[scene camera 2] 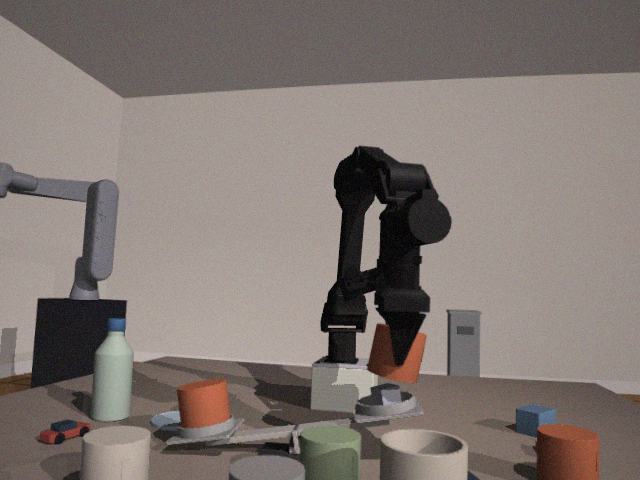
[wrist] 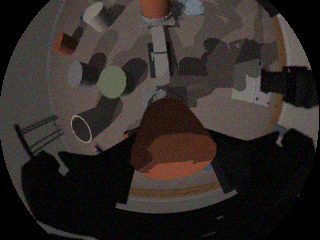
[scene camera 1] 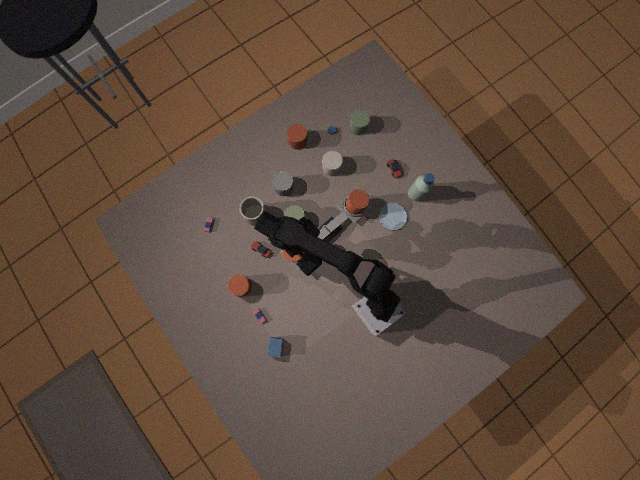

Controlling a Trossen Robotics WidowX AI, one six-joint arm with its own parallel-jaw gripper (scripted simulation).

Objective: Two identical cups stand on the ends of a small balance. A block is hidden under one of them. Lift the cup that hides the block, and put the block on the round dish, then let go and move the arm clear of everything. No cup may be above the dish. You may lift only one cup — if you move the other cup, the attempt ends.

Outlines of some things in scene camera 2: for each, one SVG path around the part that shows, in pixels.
My gripper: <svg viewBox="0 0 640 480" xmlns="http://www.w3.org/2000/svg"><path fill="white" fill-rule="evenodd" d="M380 248L376 268L363 272L356 266L345 269L344 278L338 281L345 301L376 291L374 305L378 305L378 308L375 309L385 320L386 325L390 327L395 364L403 365L416 334L426 317L425 314L420 314L420 312L429 313L430 297L420 286L422 256L420 256L420 249Z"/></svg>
An orange cup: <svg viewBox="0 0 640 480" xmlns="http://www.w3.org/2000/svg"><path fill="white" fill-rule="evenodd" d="M377 324L367 369L376 375L390 380L416 383L427 335L417 332L404 364L396 365L390 327L385 324Z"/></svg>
A bottle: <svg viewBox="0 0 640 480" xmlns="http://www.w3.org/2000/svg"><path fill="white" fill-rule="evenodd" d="M122 318L107 319L108 336L94 353L91 418L96 421L116 422L130 416L134 351L124 337L126 319Z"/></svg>
